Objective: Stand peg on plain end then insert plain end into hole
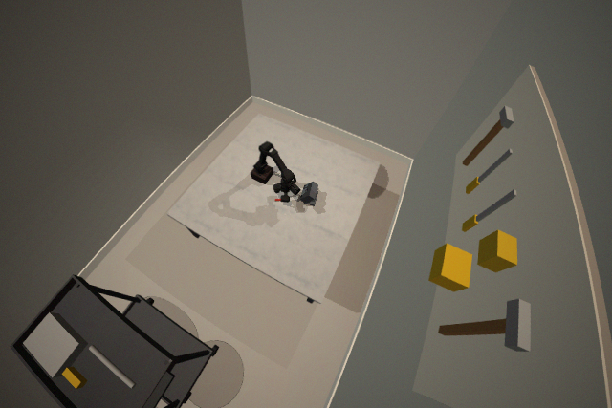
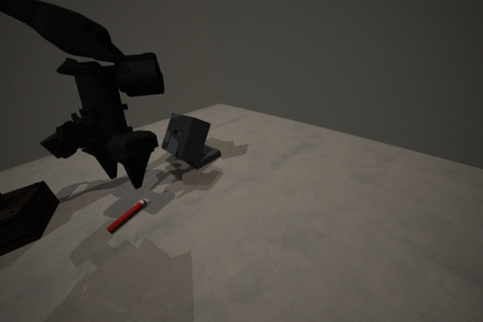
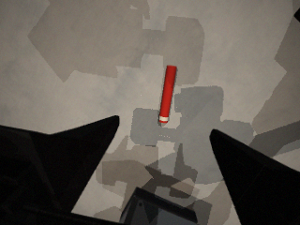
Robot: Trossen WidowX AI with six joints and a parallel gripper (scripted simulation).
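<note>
Now: gripper tip 1 cm past the red peg and 6 cm above it. Also, from my gripper tip: grey sloped panel (13 cm ahead, 15 cm to the left, 1 cm above).
</note>
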